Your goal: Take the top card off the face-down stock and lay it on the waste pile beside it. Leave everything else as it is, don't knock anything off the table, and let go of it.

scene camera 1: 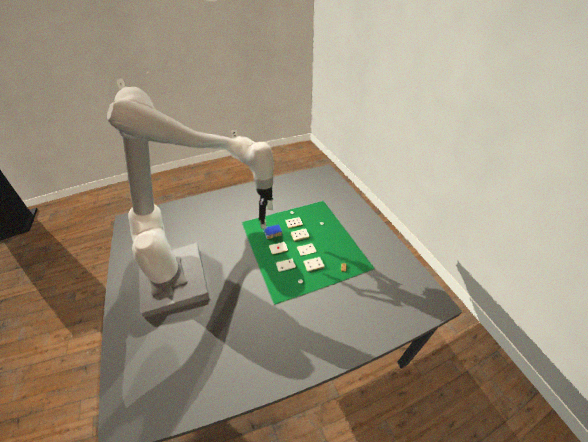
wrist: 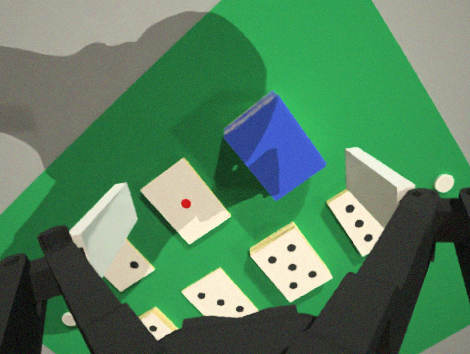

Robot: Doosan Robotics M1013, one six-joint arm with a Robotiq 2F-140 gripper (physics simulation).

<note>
In view: the gripper (wrist: 237,185) and a green mat (scene camera 1: 333,244).
The green mat is seen too in the wrist view (wrist: 345,79).
</note>
